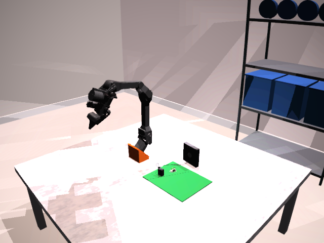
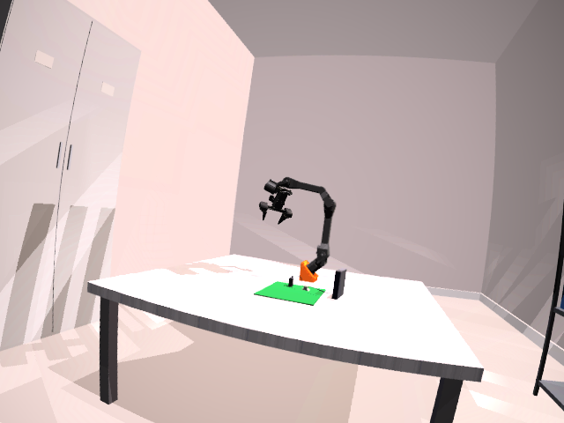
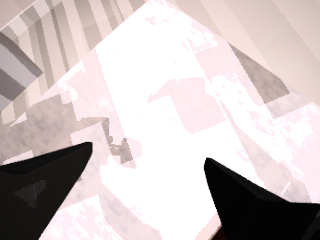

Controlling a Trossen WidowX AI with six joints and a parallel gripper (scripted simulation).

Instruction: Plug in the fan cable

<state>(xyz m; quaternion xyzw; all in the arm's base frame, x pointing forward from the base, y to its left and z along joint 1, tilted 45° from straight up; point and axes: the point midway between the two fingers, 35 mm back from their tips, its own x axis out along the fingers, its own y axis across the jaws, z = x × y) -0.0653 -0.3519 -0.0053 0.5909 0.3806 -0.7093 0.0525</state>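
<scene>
The black fan plug lies 300 mm ahead of my gripper tip, 220 mm to the left of it and 250 mm below it. Round my gripper tip: black fan (340 mm ahead, 430 mm to the left, 220 mm below); green board (400 mm ahead, 250 mm to the left, 290 mm below).
</scene>
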